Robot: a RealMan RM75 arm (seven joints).
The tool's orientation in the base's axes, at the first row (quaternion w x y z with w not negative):
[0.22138 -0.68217 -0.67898 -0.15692]
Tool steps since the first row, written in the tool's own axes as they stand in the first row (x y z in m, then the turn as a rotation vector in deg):
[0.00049 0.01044 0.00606 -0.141 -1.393 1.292]
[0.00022 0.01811 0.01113 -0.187 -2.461 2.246]
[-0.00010 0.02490 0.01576 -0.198 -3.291 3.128]
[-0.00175 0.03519 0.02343 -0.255 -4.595 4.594]
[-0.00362 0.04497 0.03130 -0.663 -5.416 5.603]
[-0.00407 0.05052 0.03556 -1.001 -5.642 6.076]
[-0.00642 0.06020 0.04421 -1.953 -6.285 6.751]
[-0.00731 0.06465 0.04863 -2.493 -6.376 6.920]
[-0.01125 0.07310 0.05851 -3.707 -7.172 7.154]
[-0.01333 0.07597 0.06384 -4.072 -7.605 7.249]
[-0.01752 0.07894 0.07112 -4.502 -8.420 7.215]
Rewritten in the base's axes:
[0.00989 0.00375 -0.00584 -1.503 0.517 -1.050]
[0.01708 0.00628 -0.01099 -2.650 0.947 -1.793]
[0.02343 0.00853 -0.01571 -3.554 1.376 -2.477]
[0.03297 0.01128 -0.02401 -4.981 2.056 -3.640]
[0.04197 0.01392 -0.03255 -5.897 2.210 -4.637]
[0.04712 0.01584 -0.03691 -6.173 2.159 -5.195]
[0.05594 0.01848 -0.04636 -6.899 1.678 -6.203]
[0.05996 0.02008 -0.05098 -7.020 1.301 -6.617]
[0.06741 0.02197 -0.06219 -7.868 0.365 -7.371]
[0.06975 0.02299 -0.06806 -8.318 0.093 -7.601]
[0.07195 0.02321 -0.07669 -9.139 -0.310 -7.721]

